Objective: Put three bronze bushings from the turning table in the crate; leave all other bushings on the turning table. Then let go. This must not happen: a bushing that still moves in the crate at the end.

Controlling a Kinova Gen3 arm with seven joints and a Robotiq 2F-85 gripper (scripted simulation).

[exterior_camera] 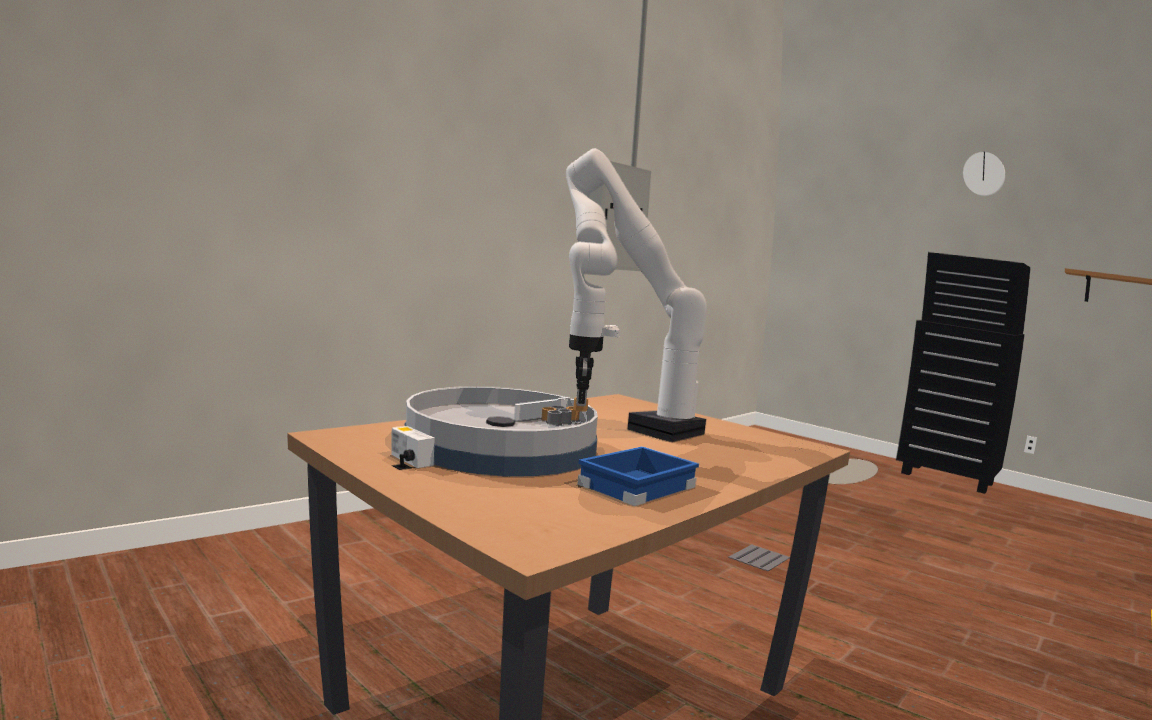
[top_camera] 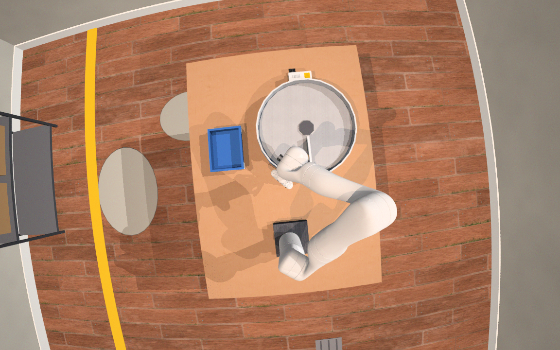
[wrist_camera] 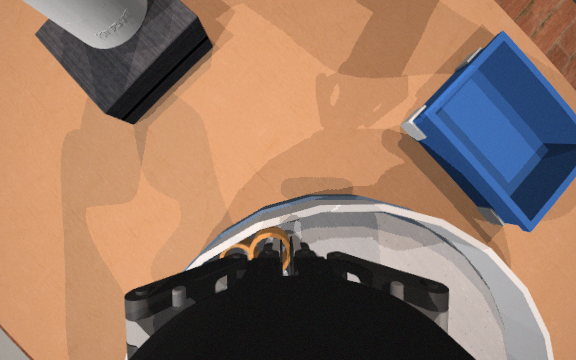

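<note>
Now: hand 70 mm short of the blue crate, 290 mm to the right of it and 90 mm above it. Round my hand: turning table (170 mm ahead, 60 mm to the right, 60 mm below).
</note>
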